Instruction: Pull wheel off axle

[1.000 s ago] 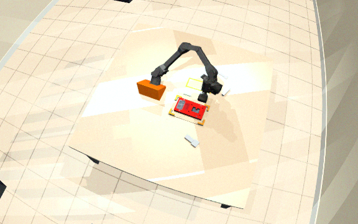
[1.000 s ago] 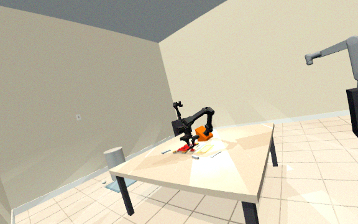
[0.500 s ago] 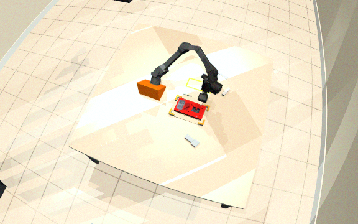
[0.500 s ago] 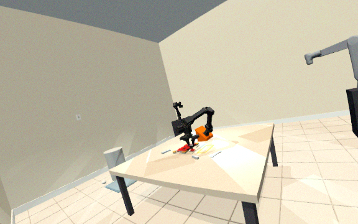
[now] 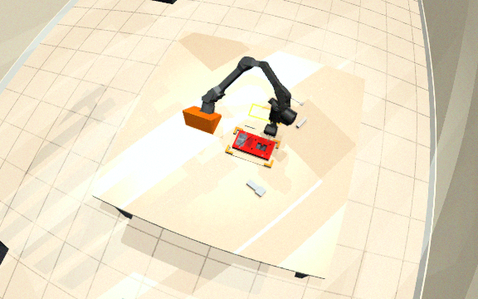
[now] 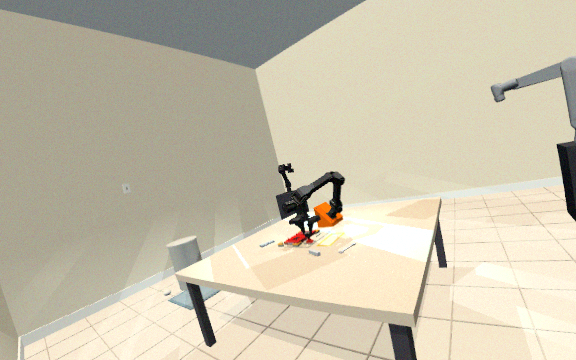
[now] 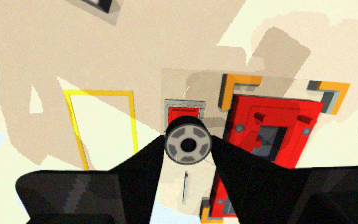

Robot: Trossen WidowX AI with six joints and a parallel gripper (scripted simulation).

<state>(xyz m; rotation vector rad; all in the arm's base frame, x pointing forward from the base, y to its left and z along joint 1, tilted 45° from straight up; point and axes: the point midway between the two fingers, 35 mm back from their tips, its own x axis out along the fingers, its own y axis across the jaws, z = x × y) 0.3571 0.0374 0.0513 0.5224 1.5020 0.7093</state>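
The wheel is right at my gripper tip. From my gripper tip the other things lie so: thin white bar 4 cm ahead, 27 cm to the left, 5 cm below.
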